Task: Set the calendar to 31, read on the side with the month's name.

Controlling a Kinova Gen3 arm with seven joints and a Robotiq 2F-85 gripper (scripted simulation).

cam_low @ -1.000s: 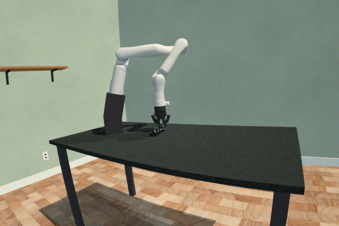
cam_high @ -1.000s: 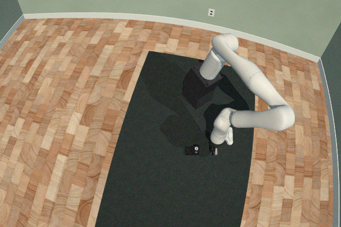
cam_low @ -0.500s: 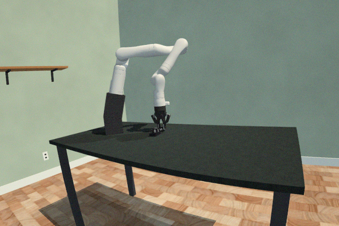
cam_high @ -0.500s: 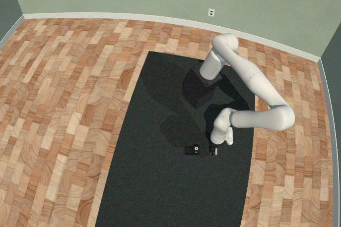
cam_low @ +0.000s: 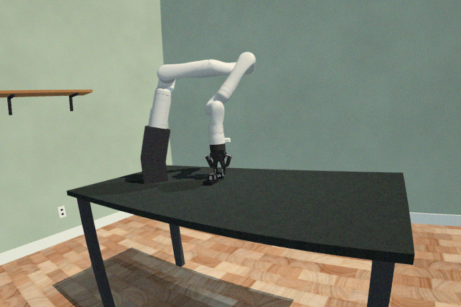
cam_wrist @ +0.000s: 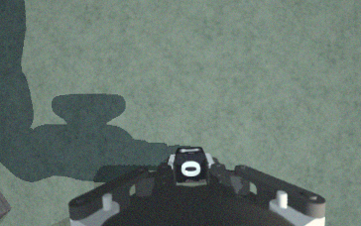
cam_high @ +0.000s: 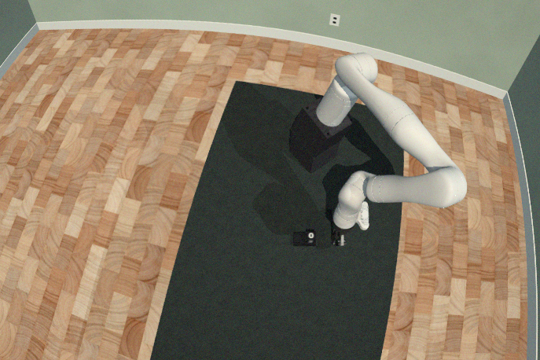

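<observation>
The black calendar tray lies 20 mm ahead of my hand, 100 mm to the right of it and 20 mm below it.
</observation>
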